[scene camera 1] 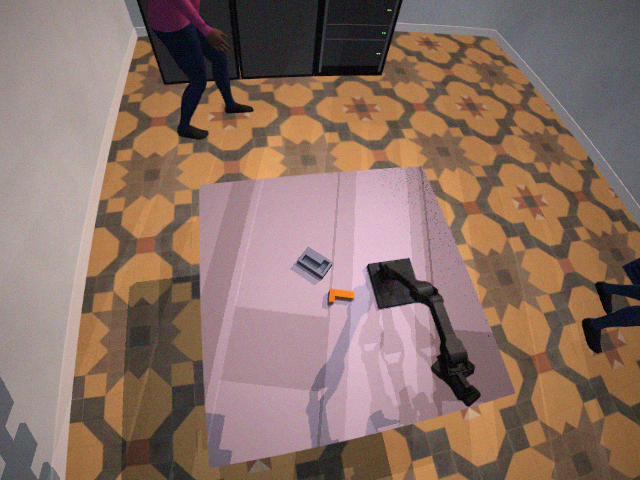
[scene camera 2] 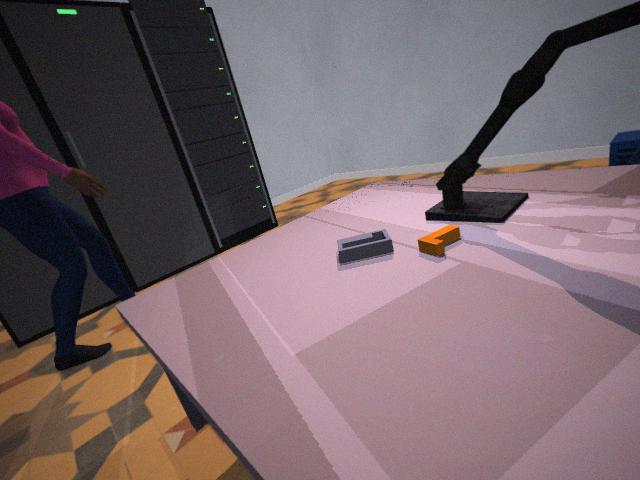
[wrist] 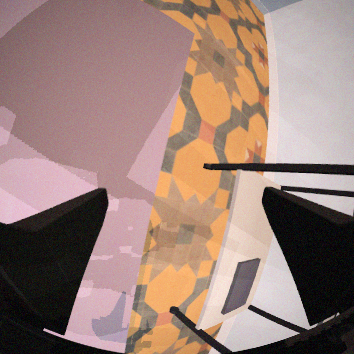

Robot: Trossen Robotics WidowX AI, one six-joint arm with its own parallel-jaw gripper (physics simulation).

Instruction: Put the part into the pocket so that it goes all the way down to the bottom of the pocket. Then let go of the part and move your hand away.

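Frame: origin at the arm's base, x left, y ahead, z down, level; millimetres.
Seen in the pictures: gripper, fingertip midpoint: [wrist: 186,195]; arm's base at its link origin: [scene camera 1: 384,272] [scene camera 2: 453,205].
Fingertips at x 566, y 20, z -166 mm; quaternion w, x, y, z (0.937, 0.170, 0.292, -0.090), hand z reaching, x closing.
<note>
Offsets run from my fingertips to a thing's middle. Level surfaces: height alone.
The orange L-shaped part {dx -527, dy +221, dz +174 mm} [scene camera 1: 342,295] [scene camera 2: 445,235] lies flat on the pink table, between the pocket block and the arm's base. The grey block with the pocket {dx -725, dy +272, dz +171 mm} [scene camera 1: 310,271] [scene camera 2: 366,252] sits apart from the part, its L-shaped pocket facing up and empty. My gripper [scene camera 1: 469,396] [wrist: 186,195] is open and empty. It is raised at the end of the outstretched arm, over the table's near right side in the first scene view, well away from part and block. In the second scene view the gripper is out of frame. The part and the block do not show in the wrist view.
The arm's black base plate [scene camera 1: 388,297] [scene camera 2: 485,212] stands on the table {dz +189 mm} [scene camera 1: 268,351] [scene camera 2: 439,335], close to the part. Dark cabinets [scene camera 1: 276,38] [scene camera 2: 93,129] and a person in pink [scene camera 1: 193,56] [scene camera 2: 31,170] stand beyond the table. Shadows cross the tabletop.
</note>
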